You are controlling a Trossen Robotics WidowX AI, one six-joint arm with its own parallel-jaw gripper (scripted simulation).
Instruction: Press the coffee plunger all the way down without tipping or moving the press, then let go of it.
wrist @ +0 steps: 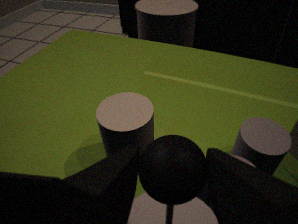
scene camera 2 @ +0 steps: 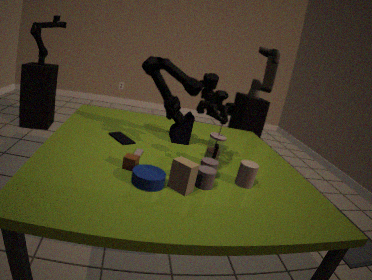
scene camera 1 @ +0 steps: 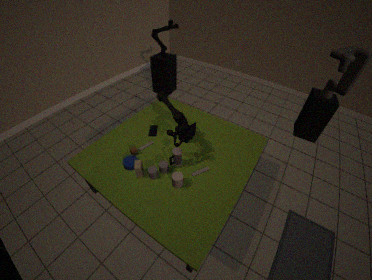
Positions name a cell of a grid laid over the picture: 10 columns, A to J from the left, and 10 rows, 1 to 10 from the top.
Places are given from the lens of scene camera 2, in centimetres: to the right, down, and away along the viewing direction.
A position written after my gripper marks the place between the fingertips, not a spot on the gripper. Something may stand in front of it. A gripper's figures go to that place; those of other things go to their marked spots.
my gripper (scene camera 2: G5): 16, -8, 112
blue disc (scene camera 2: D7): -13, 13, 86
